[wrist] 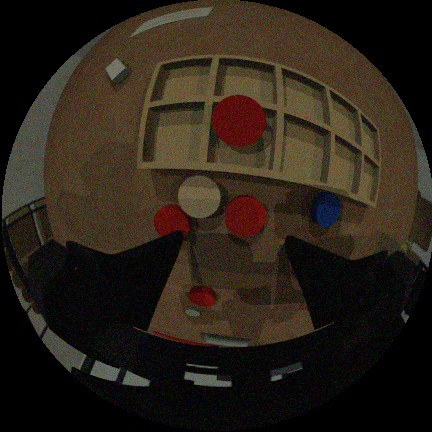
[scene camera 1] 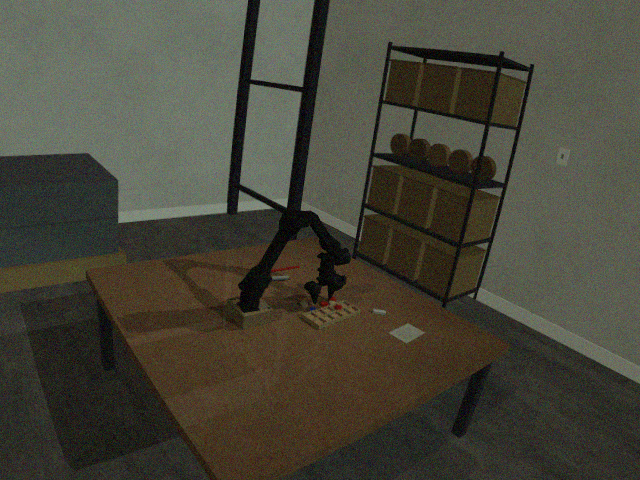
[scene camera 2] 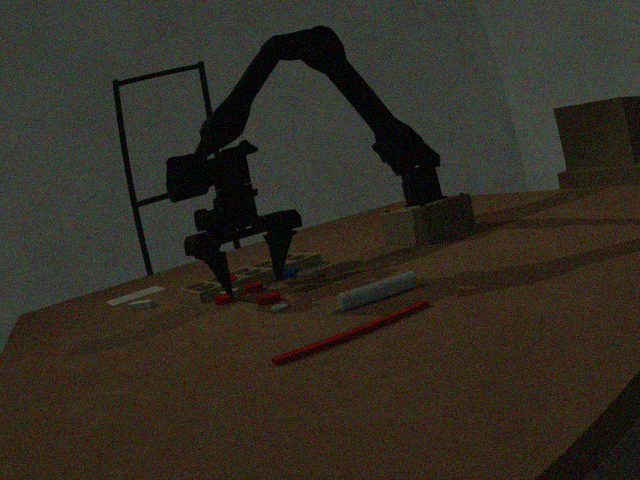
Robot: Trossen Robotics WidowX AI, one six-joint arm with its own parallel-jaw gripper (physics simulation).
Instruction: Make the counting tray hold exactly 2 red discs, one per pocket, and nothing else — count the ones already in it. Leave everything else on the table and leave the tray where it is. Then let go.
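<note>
The counting tray [scene camera 1: 337,320] [scene camera 2: 208,293] [wrist: 175,166] is pale wood with two rows of pockets. One red disc [scene camera 1: 337,306] [scene camera 2: 231,277] [wrist: 239,120] is at a near-row pocket, overlapping a divider in the wrist view; how it is seated is unclear. My gripper [scene camera 1: 323,299] [scene camera 2: 254,286] [wrist: 234,238] is open and low beside the tray. A red disc [scene camera 2: 252,287] [wrist: 245,216] lies loose near the gap between the fingertips. Another red disc [scene camera 2: 224,299] [wrist: 171,221] is by one fingertip, partly hidden. A third loose red disc [scene camera 2: 268,298] [wrist: 202,296] lies farther from the tray.
A cream disc [wrist: 199,196] and blue disc [scene camera 2: 287,273] [wrist: 326,209] lie beside the tray. A white cylinder [scene camera 1: 280,277] [scene camera 2: 377,290], red rod [scene camera 2: 351,332], small pale disc [scene camera 2: 279,306] [wrist: 192,312], white block [scene camera 1: 378,311] [wrist: 117,70] and paper [scene camera 1: 406,333] are on the table.
</note>
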